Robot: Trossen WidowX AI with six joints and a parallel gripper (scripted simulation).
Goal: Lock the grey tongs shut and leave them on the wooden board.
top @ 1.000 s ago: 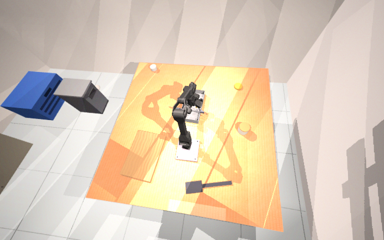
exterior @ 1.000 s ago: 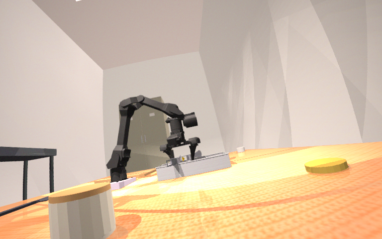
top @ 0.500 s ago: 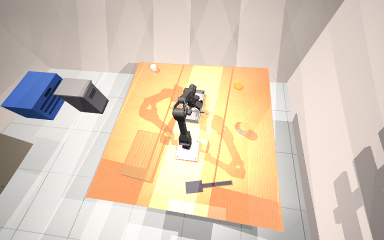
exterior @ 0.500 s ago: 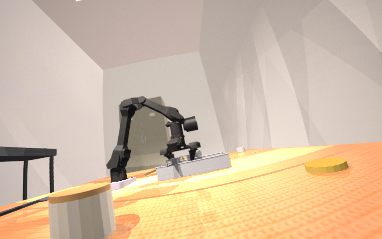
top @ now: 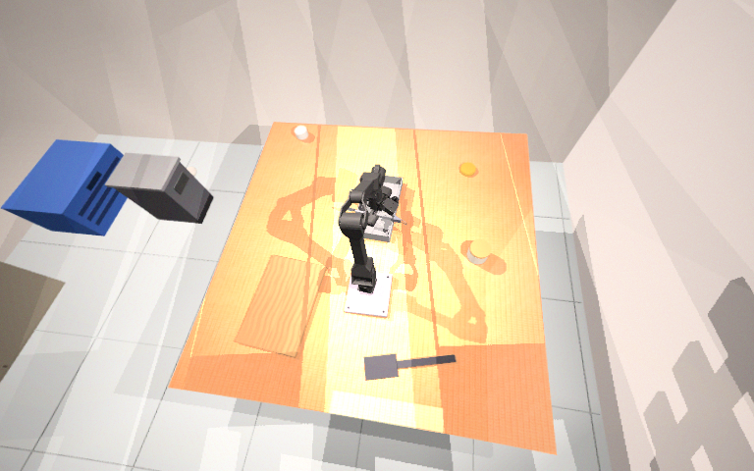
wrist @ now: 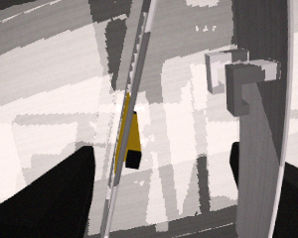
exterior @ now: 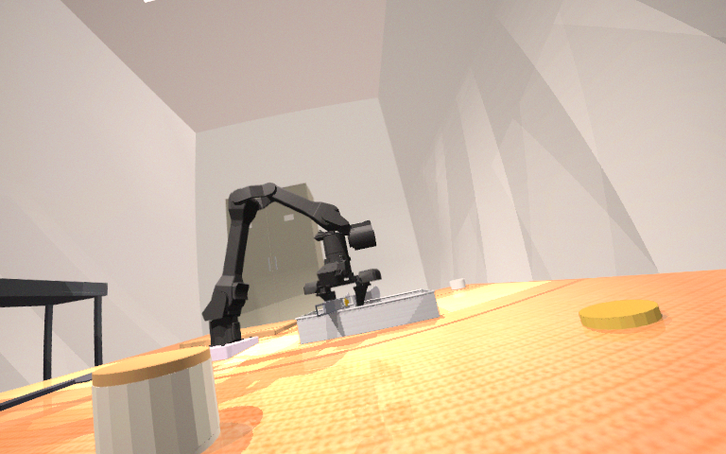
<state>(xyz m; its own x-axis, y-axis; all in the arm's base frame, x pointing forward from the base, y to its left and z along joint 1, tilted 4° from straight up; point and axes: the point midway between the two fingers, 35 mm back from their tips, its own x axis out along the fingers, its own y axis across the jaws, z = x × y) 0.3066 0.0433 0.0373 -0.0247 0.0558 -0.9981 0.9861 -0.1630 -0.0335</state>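
The grey roasting tin lies 50 mm ahead of my gripper tip and 10 mm to the left of it. Also, from my gripper tip: wooden board 460 mm behind, 260 mm to the left, 20 mm below; then yellow disc 350 mm ahead, 330 mm to the right, 20 mm below; then lidded white pot 440 mm to the right, 70 mm behind.
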